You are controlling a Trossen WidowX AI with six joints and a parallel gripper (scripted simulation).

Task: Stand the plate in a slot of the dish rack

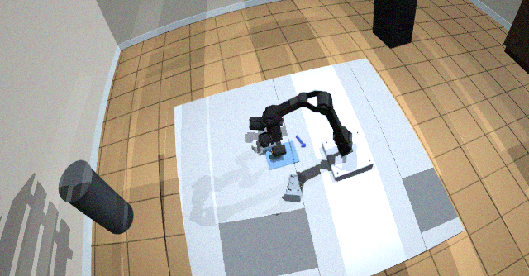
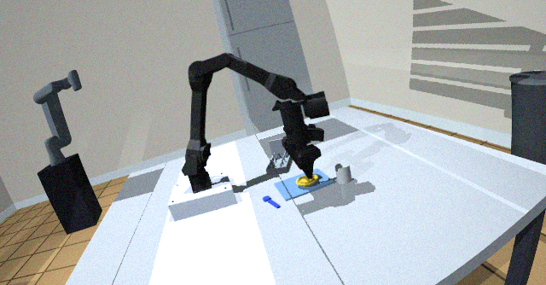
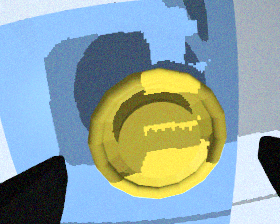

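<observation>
The yellow plate lies 2 cm below my gripper tip. From my gripper tip the other things lie so: blue spoon (13 cm behind, 1 cm to the right, 4 cm below); white cup (9 cm ahead, 7 cm to the right, 1 cm below); light blue mat (1 cm behind, 2 cm to the left, 4 cm below).
</observation>
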